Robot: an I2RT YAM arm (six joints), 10 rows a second.
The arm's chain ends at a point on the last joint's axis. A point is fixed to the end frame.
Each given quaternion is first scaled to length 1.
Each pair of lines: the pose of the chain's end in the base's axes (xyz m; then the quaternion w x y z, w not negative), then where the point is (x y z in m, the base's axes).
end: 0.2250 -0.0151 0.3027 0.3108 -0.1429 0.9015 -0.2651
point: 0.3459 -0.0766 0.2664
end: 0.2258 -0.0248 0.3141 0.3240 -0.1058 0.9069 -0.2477
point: 0.3447 -0.0902 0.2781
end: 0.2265 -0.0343 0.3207 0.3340 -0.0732 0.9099 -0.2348
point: 0.3433 -0.1034 0.2850
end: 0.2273 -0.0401 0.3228 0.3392 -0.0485 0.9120 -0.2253
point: 0.3422 -0.1122 0.2867
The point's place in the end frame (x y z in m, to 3 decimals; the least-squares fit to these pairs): -0.049 -0.041 0.125
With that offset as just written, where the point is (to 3 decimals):
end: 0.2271 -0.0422 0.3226 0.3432 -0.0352 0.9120 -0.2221
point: 0.341 -0.116 0.287
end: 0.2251 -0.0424 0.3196 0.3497 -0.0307 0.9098 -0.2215
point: 0.339 -0.117 0.285
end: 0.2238 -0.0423 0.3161 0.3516 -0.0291 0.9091 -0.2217
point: 0.338 -0.117 0.282
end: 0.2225 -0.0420 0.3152 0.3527 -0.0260 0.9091 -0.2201
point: 0.336 -0.117 0.281
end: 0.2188 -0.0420 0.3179 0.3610 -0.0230 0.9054 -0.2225
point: 0.333 -0.117 0.287
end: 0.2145 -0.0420 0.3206 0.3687 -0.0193 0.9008 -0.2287
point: 0.329 -0.118 0.292
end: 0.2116 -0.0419 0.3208 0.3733 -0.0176 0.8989 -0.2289
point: 0.326 -0.118 0.294
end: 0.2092 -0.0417 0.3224 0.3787 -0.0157 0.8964 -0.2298
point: 0.324 -0.118 0.297
